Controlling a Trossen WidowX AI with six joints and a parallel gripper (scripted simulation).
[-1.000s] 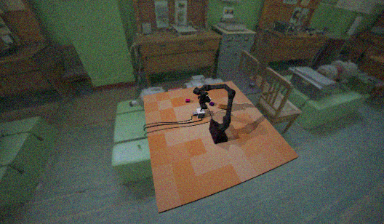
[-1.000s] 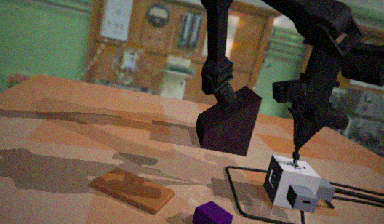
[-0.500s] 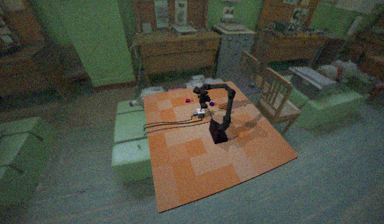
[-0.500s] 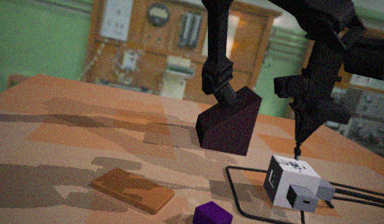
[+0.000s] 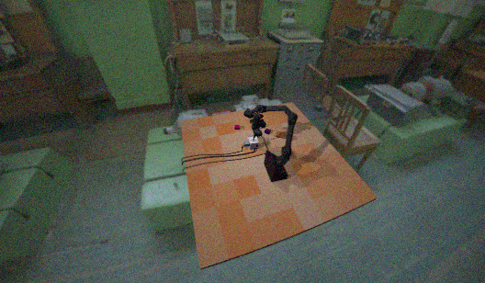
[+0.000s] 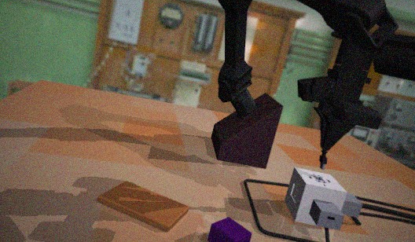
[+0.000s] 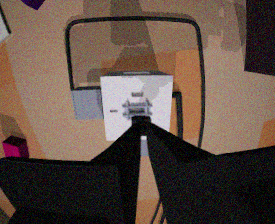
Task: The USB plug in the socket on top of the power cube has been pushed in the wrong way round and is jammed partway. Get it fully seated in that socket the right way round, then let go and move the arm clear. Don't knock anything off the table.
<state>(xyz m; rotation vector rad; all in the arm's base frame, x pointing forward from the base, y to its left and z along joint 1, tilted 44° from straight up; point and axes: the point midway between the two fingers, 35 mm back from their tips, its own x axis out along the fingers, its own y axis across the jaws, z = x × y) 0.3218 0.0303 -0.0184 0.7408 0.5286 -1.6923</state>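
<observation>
Now: gripper tip 20 mm above the usb plug. Round my gripper tip: purple block: 190 mm to the right, 120 mm below, 120 mm ahead; then USB socket: 70 mm below, 10 mm to the left; then magenta block: 270 mm ahead, 120 mm below, 60 mm to the left.
</observation>
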